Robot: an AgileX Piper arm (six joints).
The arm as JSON. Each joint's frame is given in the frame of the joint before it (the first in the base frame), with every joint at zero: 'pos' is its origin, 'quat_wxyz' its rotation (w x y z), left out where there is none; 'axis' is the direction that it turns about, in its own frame. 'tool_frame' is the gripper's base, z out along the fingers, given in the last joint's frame.
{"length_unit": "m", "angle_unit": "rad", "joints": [
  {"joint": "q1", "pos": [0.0, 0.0, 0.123], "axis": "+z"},
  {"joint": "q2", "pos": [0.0, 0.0, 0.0], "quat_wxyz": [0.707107, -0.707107, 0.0, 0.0], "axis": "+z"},
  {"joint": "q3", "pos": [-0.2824, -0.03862, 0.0], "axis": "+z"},
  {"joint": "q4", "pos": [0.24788, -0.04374, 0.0], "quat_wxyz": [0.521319, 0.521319, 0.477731, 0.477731], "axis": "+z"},
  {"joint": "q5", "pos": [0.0, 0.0, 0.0], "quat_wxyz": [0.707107, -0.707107, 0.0, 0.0], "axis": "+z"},
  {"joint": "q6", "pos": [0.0, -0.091, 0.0], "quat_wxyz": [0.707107, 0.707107, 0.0, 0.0], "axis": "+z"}
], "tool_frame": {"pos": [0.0, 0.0, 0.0]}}
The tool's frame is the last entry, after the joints.
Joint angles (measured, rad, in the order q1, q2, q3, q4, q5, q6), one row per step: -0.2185, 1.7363, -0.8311, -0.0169, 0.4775, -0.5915; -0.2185, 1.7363, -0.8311, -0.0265, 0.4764, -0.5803; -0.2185, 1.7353, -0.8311, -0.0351, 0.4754, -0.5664; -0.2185, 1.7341, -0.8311, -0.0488, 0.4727, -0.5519; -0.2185, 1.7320, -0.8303, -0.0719, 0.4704, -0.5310; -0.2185, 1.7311, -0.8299, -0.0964, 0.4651, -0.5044; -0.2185, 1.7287, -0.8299, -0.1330, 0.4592, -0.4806; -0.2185, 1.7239, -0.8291, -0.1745, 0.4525, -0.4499; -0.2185, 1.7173, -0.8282, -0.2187, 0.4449, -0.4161; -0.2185, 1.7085, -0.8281, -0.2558, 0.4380, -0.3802; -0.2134, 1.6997, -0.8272, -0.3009, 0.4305, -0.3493
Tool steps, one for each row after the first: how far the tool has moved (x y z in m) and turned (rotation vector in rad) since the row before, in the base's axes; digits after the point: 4 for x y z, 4 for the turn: 0.0000, -0.0004, 0.0000, -0.0037, -0.0004, -0.0038; 0.0000, -0.0004, 0.0003, -0.0025, -0.0017, -0.0071; 0.0001, -0.0006, 0.0004, -0.0061, -0.0029, -0.0039; -0.0002, -0.0009, 0.0006, -0.0105, -0.0019, -0.0031; 0.0002, -0.0010, 0.0004, -0.0101, -0.0047, -0.0073; 0.0003, -0.0015, 0.0010, -0.0193, -0.0054, 0.0043; 0.0001, -0.0016, 0.0016, -0.0208, -0.0084, 0.0016; 0.0002, -0.0017, 0.0022, -0.0218, -0.0116, 0.0010; 0.0003, -0.0014, 0.0030, -0.0166, -0.0158, -0.0060; 0.0005, -0.0001, 0.0030, -0.0230, -0.0141, 0.0099
